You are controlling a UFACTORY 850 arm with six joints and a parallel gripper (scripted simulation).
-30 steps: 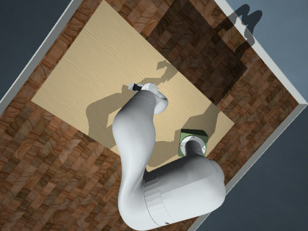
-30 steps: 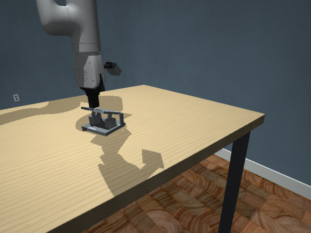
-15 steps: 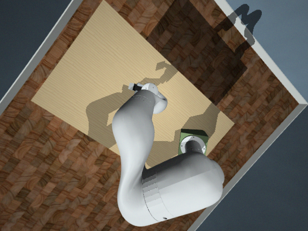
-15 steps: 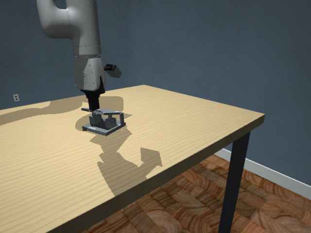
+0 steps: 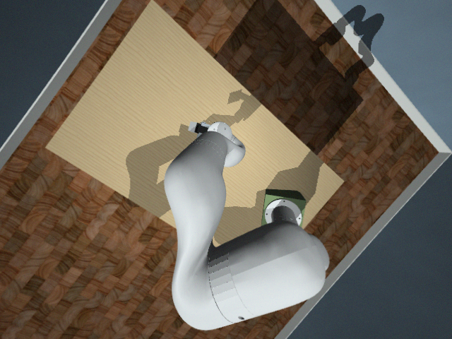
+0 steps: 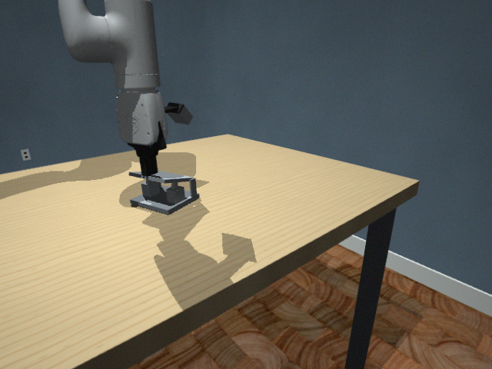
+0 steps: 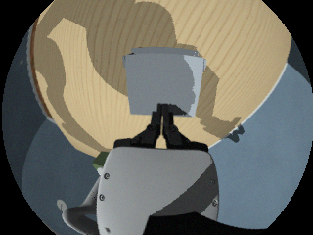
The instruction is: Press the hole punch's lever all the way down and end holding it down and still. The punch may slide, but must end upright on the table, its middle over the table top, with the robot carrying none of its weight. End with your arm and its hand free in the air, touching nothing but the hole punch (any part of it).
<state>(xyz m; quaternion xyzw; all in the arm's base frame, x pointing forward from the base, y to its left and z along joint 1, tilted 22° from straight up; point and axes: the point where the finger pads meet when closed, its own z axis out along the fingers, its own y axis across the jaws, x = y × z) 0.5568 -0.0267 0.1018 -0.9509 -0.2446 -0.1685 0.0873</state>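
My gripper is now 3 cm short of the flat lever, 2 cm to the right of it and 4 cm above it. From my hand the other things lie so: grey hole punch 3 cm ahead, 2 cm to the left, 6 cm below.
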